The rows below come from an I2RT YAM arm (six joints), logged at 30 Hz.
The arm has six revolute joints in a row. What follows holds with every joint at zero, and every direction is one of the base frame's.
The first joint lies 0.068 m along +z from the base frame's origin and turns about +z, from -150 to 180 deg.
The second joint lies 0.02 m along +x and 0.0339 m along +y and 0.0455 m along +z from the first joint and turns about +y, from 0 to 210 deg.
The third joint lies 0.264 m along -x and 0.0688 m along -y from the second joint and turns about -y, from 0 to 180 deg.
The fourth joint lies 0.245 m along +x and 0.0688 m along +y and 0.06 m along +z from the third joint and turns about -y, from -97 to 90 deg.
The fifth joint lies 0.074 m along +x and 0.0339 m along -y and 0.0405 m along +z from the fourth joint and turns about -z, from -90 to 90 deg.
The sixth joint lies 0.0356 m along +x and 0.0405 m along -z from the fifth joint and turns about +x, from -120 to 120 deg.
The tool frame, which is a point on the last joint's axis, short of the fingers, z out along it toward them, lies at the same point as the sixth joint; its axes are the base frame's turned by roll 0, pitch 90 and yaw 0 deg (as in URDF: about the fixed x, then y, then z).
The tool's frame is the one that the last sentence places.
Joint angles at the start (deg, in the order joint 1, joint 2, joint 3, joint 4, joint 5, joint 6):
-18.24, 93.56, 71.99, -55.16, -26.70, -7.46
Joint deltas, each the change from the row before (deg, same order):
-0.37, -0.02, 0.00, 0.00, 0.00, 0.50
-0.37, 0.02, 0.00, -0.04, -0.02, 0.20
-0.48, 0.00, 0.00, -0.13, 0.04, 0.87
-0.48, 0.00, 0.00, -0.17, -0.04, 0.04
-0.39, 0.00, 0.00, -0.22, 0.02, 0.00
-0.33, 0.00, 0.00, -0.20, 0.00, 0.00
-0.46, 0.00, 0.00, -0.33, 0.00, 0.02
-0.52, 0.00, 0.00, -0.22, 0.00, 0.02
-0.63, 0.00, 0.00, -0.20, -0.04, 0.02
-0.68, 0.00, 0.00, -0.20, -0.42, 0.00
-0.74, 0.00, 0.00, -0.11, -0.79, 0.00
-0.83, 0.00, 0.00, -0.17, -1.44, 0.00
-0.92, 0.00, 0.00, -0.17, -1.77, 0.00
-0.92, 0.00, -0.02, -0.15, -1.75, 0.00
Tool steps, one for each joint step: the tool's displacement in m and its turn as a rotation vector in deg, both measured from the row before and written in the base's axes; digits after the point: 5 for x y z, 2 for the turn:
-0.00058, -0.00192, 0.00010, 0.16, 0.16, -0.80
-0.00057, -0.00191, -0.00011, 0.11, 0.12, -0.54
-0.00096, -0.00244, -0.00007, 0.30, 0.45, -1.25
-0.00103, -0.00237, -0.00006, 0.11, 0.16, -0.51
-0.00100, -0.00189, -0.00010, 0.06, 0.21, -0.39
-0.00088, -0.00158, -0.00008, 0.07, 0.19, -0.33
-0.00132, -0.00215, -0.00013, 0.12, 0.32, -0.48
-0.00126, -0.00251, -0.00008, 0.09, 0.21, -0.54
-0.00143, -0.00305, -0.00006, 0.12, 0.18, -0.64
-0.00149, -0.00308, 0.00004, 0.46, 0.03, -0.60
-0.00143, -0.00323, 0.00018, 0.75, -0.21, -0.58
-0.00163, -0.00328, 0.00036, 1.36, -0.42, -0.55
-0.00179, -0.00355, 0.00048, 1.65, -0.58, -0.58
-0.00186, -0.00354, 0.00042, 1.62, -0.60, -0.59

